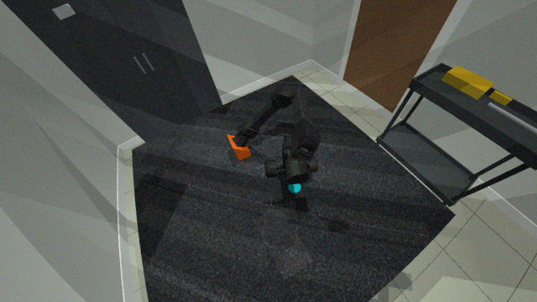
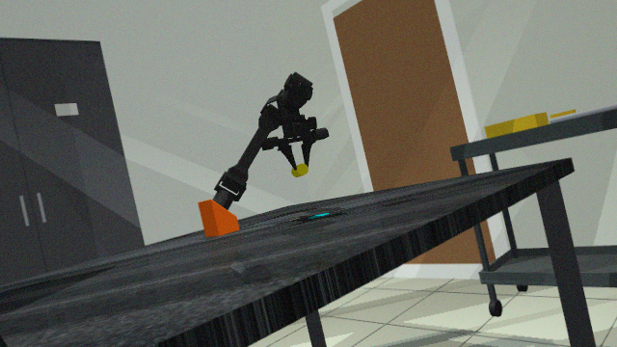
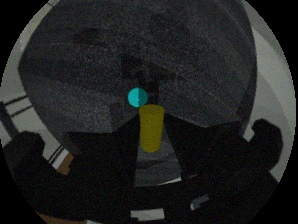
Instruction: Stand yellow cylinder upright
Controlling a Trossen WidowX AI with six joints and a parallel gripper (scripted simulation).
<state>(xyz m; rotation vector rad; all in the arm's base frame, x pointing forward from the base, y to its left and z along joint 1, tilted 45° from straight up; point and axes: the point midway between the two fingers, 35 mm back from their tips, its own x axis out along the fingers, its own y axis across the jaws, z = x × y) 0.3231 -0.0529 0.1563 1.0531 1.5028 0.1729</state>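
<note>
My gripper tip is now 14 cm above the cyan circle and 2 cm to the right of it. The rest, counted from my gripper tip: yellow tall cylinder 2 cm behind, 1 cm to the left.
</note>
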